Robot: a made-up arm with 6 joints.
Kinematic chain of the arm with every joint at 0, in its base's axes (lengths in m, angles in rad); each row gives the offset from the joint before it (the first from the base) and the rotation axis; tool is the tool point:
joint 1: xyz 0 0 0.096 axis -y
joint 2: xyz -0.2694 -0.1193 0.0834 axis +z
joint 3: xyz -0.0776 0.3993 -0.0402 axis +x
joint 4: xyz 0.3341 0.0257 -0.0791 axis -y
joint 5: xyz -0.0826 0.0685 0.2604 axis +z
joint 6: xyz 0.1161 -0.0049 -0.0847 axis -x
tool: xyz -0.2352 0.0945 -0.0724
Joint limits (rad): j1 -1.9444..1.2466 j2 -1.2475..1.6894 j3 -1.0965..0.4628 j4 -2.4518..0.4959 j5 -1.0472..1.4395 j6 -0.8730..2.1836
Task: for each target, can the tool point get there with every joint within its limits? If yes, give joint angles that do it. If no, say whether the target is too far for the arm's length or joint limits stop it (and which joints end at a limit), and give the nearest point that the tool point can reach.
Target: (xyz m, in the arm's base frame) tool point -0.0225 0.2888 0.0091
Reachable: yes | joints -0.9618 -0.5328 -0.6105 0.0044 -0.6074 0.8865
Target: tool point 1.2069 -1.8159 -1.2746
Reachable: no: too far | nearest point 0.3209 -0.4491 -0.2684 | short by 1.915 m
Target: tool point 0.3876 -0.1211 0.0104
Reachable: yes | joints -0.7025 -0.7410 0.3388 -1.7752 0.9401 -0.4904
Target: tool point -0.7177 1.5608 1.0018
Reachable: no: too far | nearest point -0.4120 0.6275 0.6160 | short by 1.055 m
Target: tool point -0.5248 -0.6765 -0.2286
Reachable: no: joint limits stop it (at a limit: joint 1, joint 2, joint 4, joint 6) | nearest point -0.3099 -0.4652 -0.1654 | short by 0.308 m
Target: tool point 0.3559 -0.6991 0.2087
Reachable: no: joint limits stop it (at a limit: joint 2, joint 4, joint 6) | nearest point 0.2993 -0.5335 0.1908 | short by 0.176 m
